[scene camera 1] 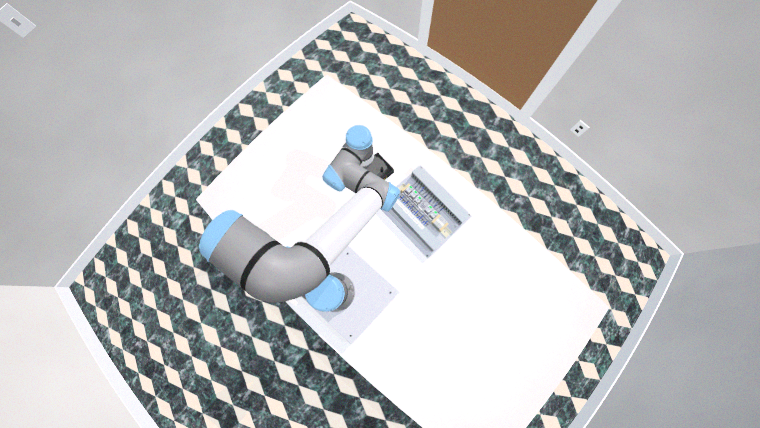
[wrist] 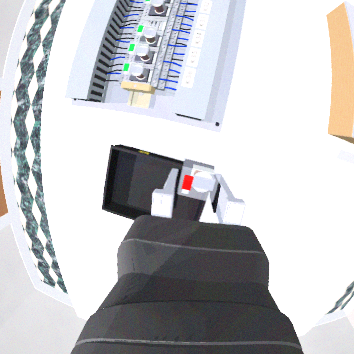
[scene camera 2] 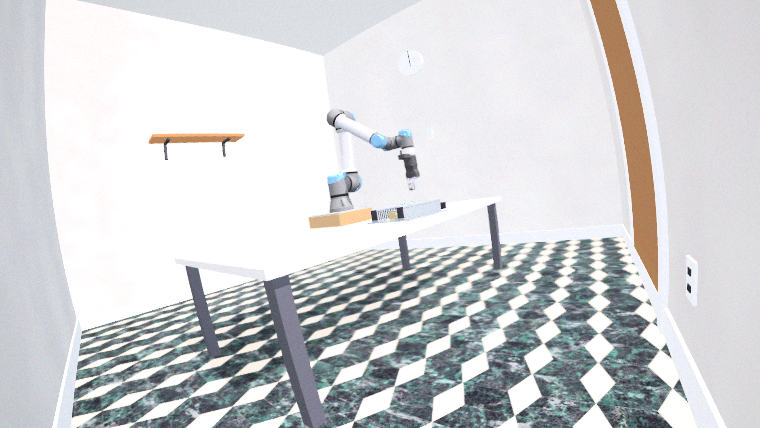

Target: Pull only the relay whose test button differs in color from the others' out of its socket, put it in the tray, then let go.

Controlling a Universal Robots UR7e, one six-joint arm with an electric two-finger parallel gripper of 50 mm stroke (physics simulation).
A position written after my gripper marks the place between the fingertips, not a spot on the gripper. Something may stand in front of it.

I see my gripper [wrist: 194, 182] and a grey panel [scene camera 1: 391, 215].
